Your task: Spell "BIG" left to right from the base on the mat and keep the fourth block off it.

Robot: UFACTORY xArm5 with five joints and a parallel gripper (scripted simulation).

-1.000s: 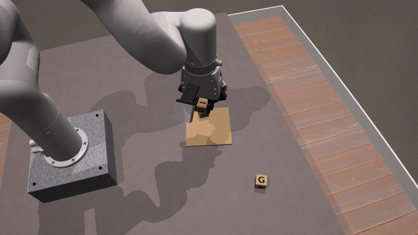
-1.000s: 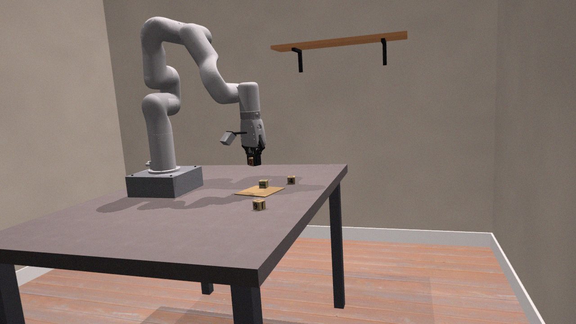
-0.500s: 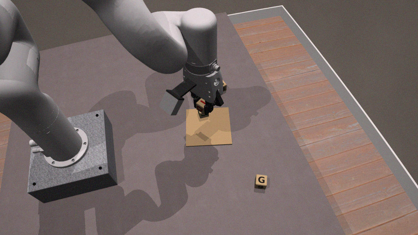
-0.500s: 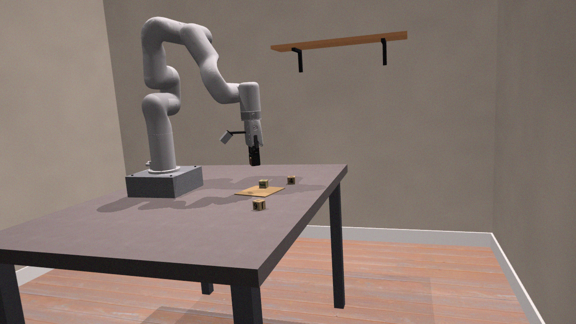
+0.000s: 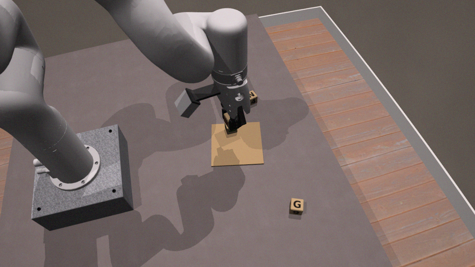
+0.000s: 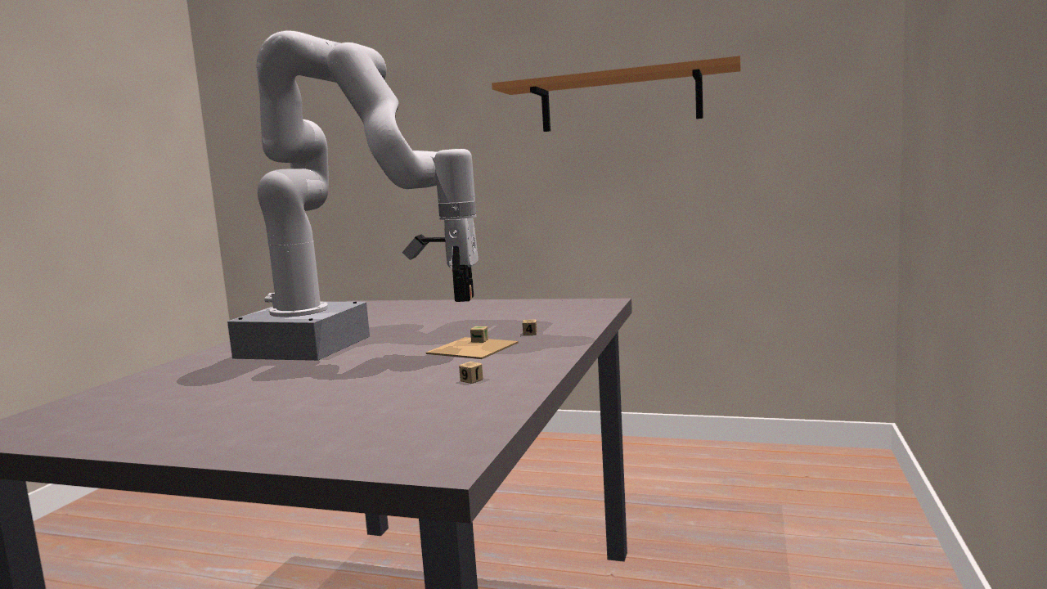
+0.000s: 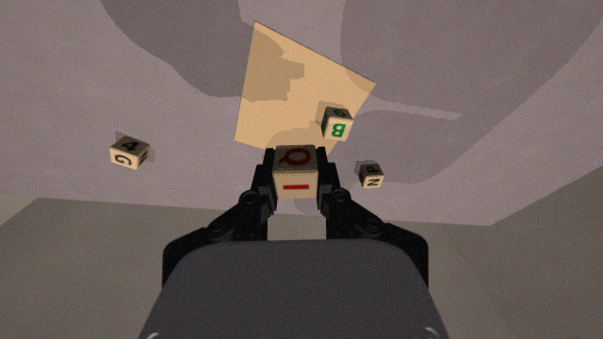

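Right now the tan mat is 12 cm below my hand and 1 cm ahead of it. Round my hand: B block: 11 cm below, 5 cm to the left; then G block: 21 cm to the right, 12 cm ahead, 11 cm below.
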